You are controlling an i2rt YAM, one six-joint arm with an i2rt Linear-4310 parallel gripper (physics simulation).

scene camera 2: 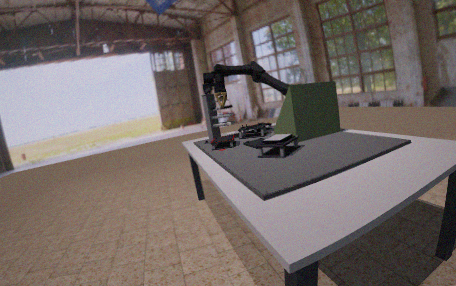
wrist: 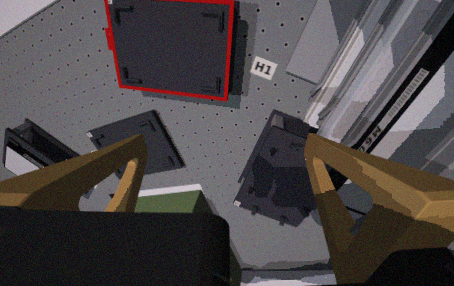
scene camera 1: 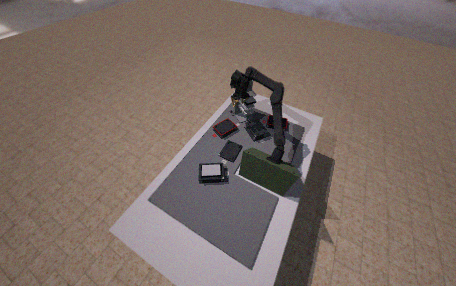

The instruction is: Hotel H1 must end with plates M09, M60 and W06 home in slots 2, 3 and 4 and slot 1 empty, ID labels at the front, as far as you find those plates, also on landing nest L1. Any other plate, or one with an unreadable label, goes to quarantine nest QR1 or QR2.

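Pixels of known places: gripper, fingertip midpoint: (scene camera 2: 222,106) (wrist: 225,142) (scene camera 1: 237,105); arm's base, origin of the base link: (scene camera 2: 306,106) (scene camera 1: 274,160).
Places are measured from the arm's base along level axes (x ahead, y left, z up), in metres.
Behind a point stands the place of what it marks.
Hotel H1 (scene camera 2: 210,120) @(x 0.511, y -0.330, z -0.015 m) is a tall grey post with stacked shelves. In the wrist view its tag reads H1, and layered clear plates and shelves fill the right side. Plate M60 (wrist: 392,115) @(x 0.445, y -0.320, z 0.058 m) shows a black edge band with a readable label and barcode. Other labels in the stack are not readable. My gripper (scene camera 1: 235,103) @(x 0.438, y -0.233, z 0.060 m) (scene camera 2: 221,101) @(x 0.438, y -0.233, z 0.060 m) (wrist: 225,142) @(x 0.438, y -0.233, z 0.060 m) is open and empty, high beside the upper part of the hotel. A white-topped plate (scene camera 1: 211,170) @(x 0.305, y 0.255, z -0.091 m) (scene camera 2: 278,137) @(x 0.311, y 0.262, z -0.092 m) rests on a dark raised nest. I cannot read which nest that is.
Two red-edged dark nests stand near the hotel, one in front (scene camera 1: 225,128) @(x 0.462, y -0.115, z -0.116 m) (scene camera 2: 223,144) @(x 0.480, y -0.149, z -0.151 m) (wrist: 175,50) @(x 0.476, y -0.140, z -0.116 m) and one farther back (scene camera 1: 277,122). A dark pegged fixture (scene camera 1: 257,130) @(x 0.239, y -0.238, z -0.096 m) (wrist: 280,172) @(x 0.287, y -0.255, z -0.096 m) lies between them. A dark flat pad (scene camera 1: 231,150) @(x 0.310, y 0.015, z -0.144 m) (wrist: 140,142) and a green block (scene camera 1: 267,172) @(x -0.003, y 0.117, z 0.025 m) (scene camera 2: 317,110) @(x 0.009, y 0.119, z -0.022 m) are nearby.
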